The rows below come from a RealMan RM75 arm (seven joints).
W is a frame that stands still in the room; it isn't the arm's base.
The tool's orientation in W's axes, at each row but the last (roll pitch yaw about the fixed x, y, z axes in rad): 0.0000 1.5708 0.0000; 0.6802 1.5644 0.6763; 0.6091 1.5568 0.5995; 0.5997 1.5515 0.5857; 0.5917 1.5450 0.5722; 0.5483 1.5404 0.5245; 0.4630 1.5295 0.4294
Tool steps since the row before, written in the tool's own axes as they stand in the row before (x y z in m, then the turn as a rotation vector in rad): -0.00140 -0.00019 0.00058 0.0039 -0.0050 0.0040; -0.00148 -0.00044 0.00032 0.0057 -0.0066 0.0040; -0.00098 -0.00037 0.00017 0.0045 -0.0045 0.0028; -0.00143 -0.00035 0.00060 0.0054 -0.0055 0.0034; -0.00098 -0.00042 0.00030 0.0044 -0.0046 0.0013; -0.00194 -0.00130 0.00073 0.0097 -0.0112 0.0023; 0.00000 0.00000 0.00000 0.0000 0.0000 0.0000
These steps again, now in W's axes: 0.00058 -0.00019 0.00140 0.0040 -0.0050 -0.0039; 0.00031 -0.00045 0.00148 0.0040 -0.0066 -0.0057; 0.00016 -0.00038 0.00098 0.0028 -0.0045 -0.0045; 0.00057 -0.00037 0.00144 0.0034 -0.0055 -0.0054; 0.00027 -0.00044 0.00098 0.0013 -0.0046 -0.0044; 0.00065 -0.00135 0.00194 0.0023 -0.0111 -0.0098; 0.00000 0.00000 0.00000 0.0000 0.0000 0.0000
